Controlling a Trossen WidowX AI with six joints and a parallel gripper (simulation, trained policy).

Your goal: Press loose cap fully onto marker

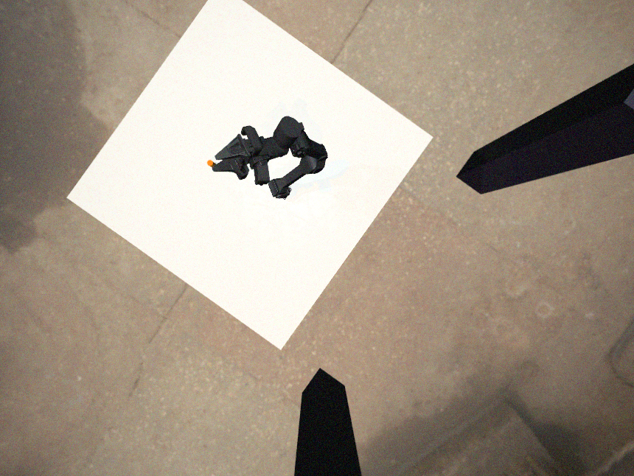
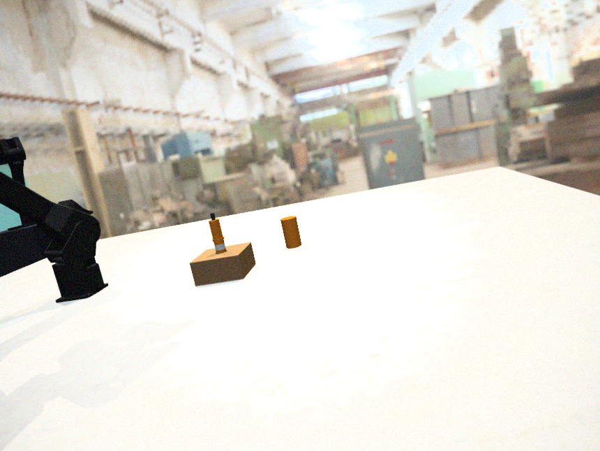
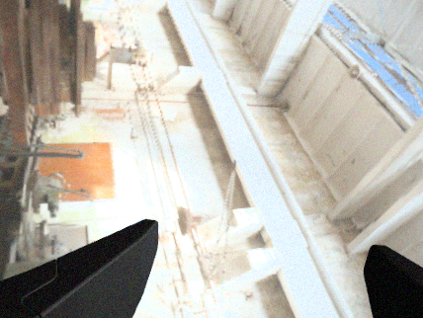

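Now: gripper tip 310 mm short of the orange cap, 10 mm to the right of it and 640 mm above it. Round my gripper tip: orange marker 230 mm ahead, 110 mm to the right, 590 mm below; tan holder block 230 mm ahead, 110 mm to the right, 650 mm below.
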